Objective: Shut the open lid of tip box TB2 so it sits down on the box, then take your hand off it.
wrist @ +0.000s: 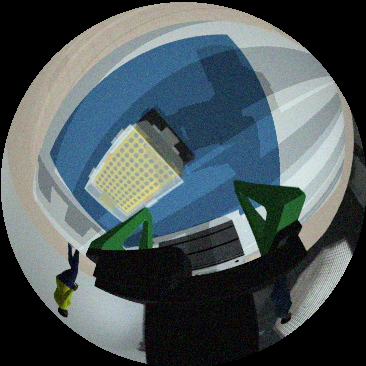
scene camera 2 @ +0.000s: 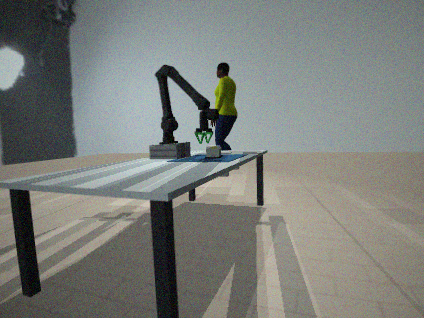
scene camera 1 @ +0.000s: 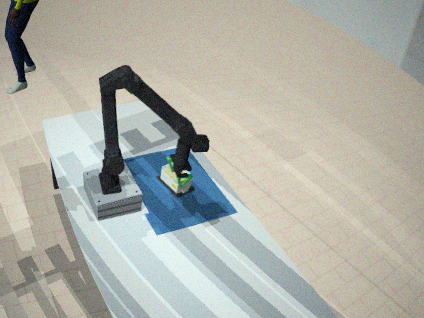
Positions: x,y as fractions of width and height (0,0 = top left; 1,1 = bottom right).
Labels:
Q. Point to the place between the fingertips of the gripper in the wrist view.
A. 0.52,0.55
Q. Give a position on a tip box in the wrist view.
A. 0.42,0.34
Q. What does the gripper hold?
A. Nothing.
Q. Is the gripper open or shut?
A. Open.

